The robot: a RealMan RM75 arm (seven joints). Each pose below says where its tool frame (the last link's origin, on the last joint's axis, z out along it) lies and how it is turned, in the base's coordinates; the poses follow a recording.
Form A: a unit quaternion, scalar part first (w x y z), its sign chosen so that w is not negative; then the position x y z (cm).
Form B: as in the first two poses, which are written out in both.
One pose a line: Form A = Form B
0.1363 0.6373 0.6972 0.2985 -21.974 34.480 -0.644 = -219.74 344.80 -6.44 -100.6 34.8 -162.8
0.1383 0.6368 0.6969 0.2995 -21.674 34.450 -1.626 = -216.74 344.50 -16.26 -100.6 35.0 -162.9
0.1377 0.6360 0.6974 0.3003 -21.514 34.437 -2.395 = -215.14 344.37 -23.95 -100.8 35.0 -162.7
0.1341 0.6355 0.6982 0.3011 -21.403 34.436 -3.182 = -214.03 344.36 -31.82 -101.0 34.7 -162.3
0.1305 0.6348 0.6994 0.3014 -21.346 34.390 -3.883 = -213.46 343.90 -38.83 -101.2 34.4 -161.9
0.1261 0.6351 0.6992 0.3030 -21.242 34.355 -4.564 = -212.42 343.55 -45.64 -101.2 34.1 -161.4
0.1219 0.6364 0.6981 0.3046 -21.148 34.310 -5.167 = -211.48 343.10 -51.67 -101.1 33.9 -161.0
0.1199 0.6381 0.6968 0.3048 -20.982 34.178 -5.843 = -209.82 341.78 -58.43 -100.9 33.8 -160.9
